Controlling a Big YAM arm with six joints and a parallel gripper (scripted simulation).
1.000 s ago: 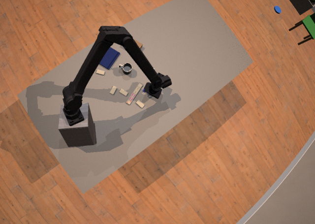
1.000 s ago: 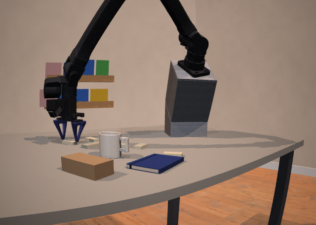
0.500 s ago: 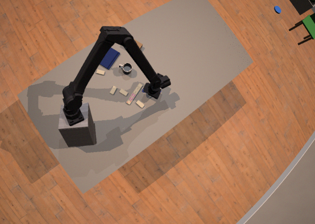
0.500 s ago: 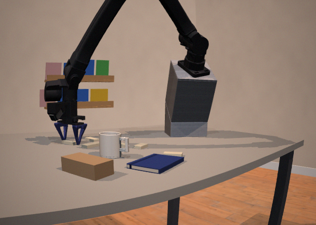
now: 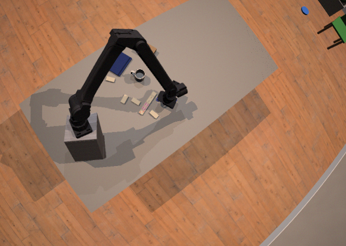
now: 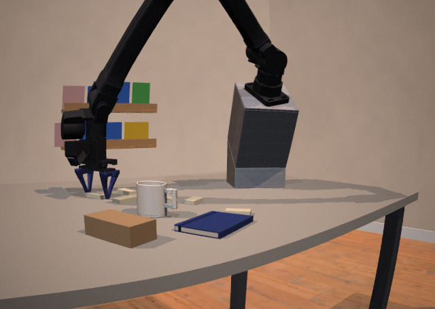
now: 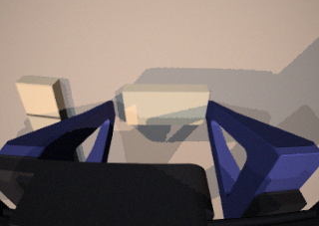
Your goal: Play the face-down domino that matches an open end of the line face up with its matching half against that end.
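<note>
Now: hand 1 cm short of the cream domino. From my hand the other things lie so: blue book (35 cm to the left, 16 cm behind); brown box (36 cm to the left, 4 cm ahead, 1 cm above); white mug (22 cm to the left, 8 cm behind, 2 cm above).
</note>
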